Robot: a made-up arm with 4 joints. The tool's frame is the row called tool. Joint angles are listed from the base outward. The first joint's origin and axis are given. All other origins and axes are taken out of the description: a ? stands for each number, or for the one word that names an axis. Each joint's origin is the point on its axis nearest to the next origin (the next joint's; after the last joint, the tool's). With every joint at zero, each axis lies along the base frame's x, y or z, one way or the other. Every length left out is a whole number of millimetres.
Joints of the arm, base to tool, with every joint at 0 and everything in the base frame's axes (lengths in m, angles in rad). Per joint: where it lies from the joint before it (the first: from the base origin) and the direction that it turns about. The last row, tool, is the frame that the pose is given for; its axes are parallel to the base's.
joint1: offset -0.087 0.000 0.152 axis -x
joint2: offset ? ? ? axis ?
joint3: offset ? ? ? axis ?
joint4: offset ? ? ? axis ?
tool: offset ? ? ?
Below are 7 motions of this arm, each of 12 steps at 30 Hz.
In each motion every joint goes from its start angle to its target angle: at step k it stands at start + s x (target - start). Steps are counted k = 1, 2, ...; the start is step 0. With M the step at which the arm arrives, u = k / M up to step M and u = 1 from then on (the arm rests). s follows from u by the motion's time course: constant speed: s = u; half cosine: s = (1 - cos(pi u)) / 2; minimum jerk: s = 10 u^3 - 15 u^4 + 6 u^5.
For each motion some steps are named. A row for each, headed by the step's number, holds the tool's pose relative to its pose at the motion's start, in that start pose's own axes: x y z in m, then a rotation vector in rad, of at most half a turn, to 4 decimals.
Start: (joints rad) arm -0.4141 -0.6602 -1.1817 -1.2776
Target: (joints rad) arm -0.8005 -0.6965 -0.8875 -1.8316
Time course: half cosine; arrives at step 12
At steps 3, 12:
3: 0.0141 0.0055 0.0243 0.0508 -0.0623 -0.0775
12: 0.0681 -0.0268 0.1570 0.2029 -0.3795 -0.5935

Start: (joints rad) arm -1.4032 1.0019 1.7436 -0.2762
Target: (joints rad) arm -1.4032 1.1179 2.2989 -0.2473
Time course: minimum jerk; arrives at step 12
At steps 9, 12:
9: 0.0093 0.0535 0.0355 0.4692 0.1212 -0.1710
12: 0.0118 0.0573 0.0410 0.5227 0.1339 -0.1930

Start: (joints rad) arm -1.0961 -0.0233 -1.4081 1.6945
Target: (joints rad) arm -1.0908 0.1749 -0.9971 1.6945
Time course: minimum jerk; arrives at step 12
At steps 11, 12:
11: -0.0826 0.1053 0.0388 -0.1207 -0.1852 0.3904
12: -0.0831 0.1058 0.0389 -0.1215 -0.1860 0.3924

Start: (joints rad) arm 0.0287 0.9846 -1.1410 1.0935
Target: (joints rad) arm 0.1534 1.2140 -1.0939 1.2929
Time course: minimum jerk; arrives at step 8
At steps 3, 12:
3: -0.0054 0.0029 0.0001 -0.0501 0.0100 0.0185
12: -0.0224 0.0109 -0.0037 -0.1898 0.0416 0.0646

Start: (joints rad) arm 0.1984 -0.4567 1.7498 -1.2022
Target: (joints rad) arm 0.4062 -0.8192 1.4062 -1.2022
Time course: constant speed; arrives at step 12
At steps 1, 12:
1: 0.0019 0.0077 0.0059 -0.0040 -0.0285 0.0457
12: 0.0030 0.0855 0.0708 -0.0631 -0.3638 0.5194

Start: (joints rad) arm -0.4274 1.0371 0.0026 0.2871
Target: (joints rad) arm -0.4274 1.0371 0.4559 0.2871
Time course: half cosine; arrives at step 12
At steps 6, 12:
6: -0.0100 0.0568 0.0339 0.2174 0.0000 0.0642
12: -0.0234 0.1042 0.0792 0.4347 0.0000 0.1284

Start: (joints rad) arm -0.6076 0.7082 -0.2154 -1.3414
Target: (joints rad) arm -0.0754 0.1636 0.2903 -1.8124
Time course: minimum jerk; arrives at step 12
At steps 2, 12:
2: -0.0011 -0.0062 0.0017 -0.0153 -0.0009 -0.0070
12: 0.0268 -0.1404 0.1002 -0.5347 -0.2545 -0.0001

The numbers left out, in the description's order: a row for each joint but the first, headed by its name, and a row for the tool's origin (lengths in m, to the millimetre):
joint2: xyz 0.000 -0.004 -0.069, axis +z
joint3: xyz 0.133 -0.070 0.000, axis +x
joint4: xyz 0.000 0.127 -0.101, axis +y
tool: xyz 0.208 0.000 -0.112

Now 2 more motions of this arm.
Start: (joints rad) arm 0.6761 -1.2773 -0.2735 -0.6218
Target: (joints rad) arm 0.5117 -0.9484 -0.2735 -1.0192
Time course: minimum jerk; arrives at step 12
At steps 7, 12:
7: -0.0088 0.0832 0.0693 0.1905 -0.2210 0.1422
12: -0.0205 0.1174 0.1141 0.3116 -0.3390 0.1902

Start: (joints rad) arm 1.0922 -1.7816 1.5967 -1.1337
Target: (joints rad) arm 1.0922 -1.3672 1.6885 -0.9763
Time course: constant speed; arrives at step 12
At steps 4, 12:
4: -0.0398 -0.0022 -0.0393 0.0086 0.1905 -0.0299
12: -0.1379 -0.0051 -0.0958 0.0189 0.5708 -0.0940

